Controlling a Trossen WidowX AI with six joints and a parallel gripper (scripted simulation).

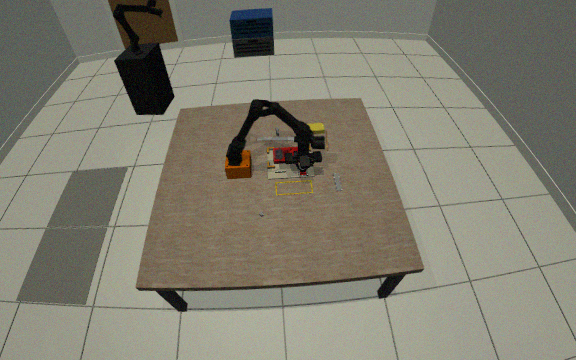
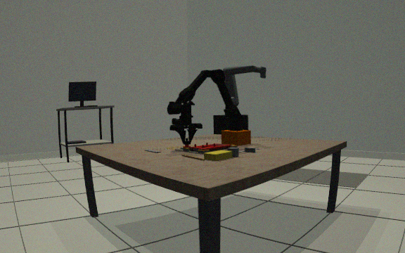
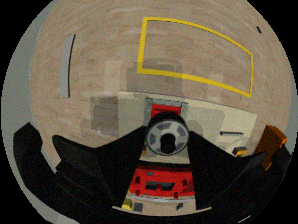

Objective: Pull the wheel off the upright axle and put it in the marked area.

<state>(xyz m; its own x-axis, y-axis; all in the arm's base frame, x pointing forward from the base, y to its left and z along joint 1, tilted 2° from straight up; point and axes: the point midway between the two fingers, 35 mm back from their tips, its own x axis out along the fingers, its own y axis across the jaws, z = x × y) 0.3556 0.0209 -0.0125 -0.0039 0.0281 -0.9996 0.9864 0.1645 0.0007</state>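
My gripper tip is right at the dark wheel. Round my gripper tip: grey bar (190 mm ahead, 50 mm to the right, 40 mm below); then thin stick (130 mm ahead, 270 mm to the left, 30 mm below); then axle (right at my gripper tip).
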